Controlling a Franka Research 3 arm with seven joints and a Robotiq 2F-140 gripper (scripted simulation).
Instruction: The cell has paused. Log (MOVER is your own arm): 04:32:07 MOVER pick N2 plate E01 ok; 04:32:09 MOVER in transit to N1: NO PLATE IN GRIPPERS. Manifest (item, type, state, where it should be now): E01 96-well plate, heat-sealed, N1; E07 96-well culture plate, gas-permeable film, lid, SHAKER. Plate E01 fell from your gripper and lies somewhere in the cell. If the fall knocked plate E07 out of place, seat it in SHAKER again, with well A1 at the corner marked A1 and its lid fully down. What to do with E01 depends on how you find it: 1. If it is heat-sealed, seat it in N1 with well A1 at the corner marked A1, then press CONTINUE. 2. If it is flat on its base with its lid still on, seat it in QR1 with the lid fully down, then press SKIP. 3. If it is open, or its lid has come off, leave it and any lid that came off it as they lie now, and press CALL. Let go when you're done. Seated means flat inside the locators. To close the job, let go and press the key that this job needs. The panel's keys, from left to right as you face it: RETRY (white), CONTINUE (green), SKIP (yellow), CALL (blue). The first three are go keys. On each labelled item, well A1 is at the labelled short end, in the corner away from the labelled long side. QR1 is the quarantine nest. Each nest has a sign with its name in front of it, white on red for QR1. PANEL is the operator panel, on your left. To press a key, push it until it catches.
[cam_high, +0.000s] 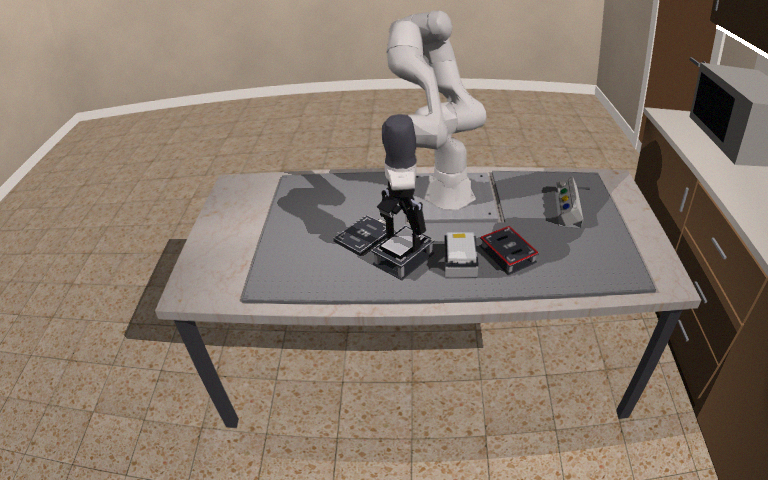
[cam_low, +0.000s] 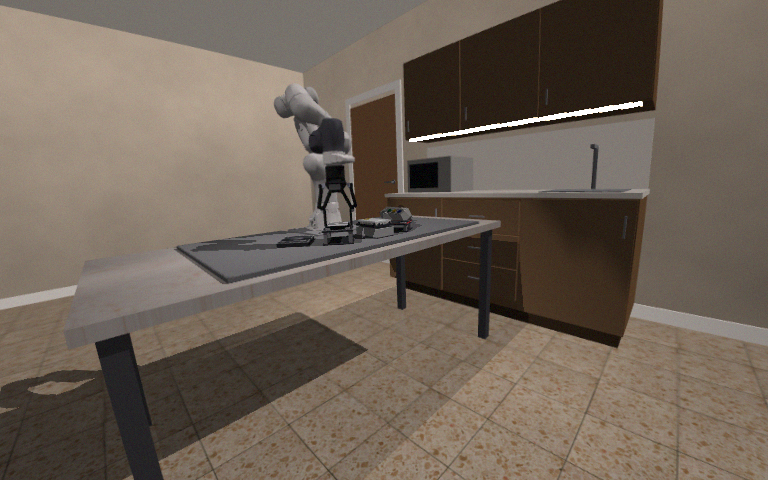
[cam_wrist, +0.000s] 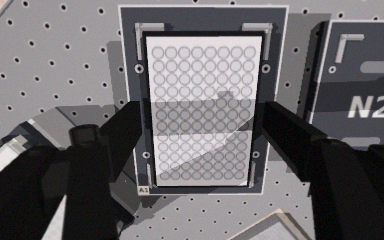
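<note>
My hand is 2 cm above the plate E01. Also, from my hand: yellow key 58 cm to the left, 26 cm behind, 2 cm below; blue CALL key 57 cm to the left, 21 cm behind, 2 cm below; A1 mark 9 cm to the left, 3 cm below, 3 cm behind.
</note>
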